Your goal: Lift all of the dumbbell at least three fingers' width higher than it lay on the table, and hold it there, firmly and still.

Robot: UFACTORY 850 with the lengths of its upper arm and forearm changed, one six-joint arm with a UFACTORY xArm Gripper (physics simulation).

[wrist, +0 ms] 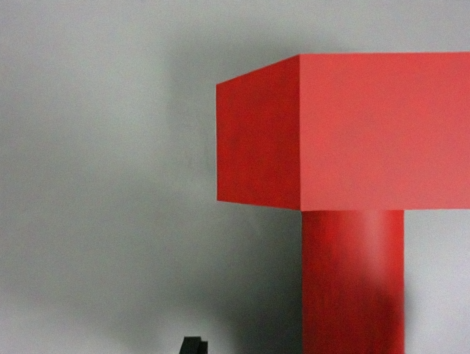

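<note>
The red dumbbell (353, 280) shows large and close at the right in the wrist view. One angular head lies across the upper right, cut off by the right edge. Its round handle runs straight down from the head and leaves at the bottom edge; the other head is out of view. One small black fingertip of my gripper (194, 345) shows at the bottom edge, left of the handle, with grey table between them. The other fingertip is out of view. No second tip lies against the visible one, so the gripper looks open, and the visible finger does not touch the dumbbell.
The grey table top (90, 125) lies behind the dumbbell. A soft dark shadow falls on it around the head and along the left side of the handle.
</note>
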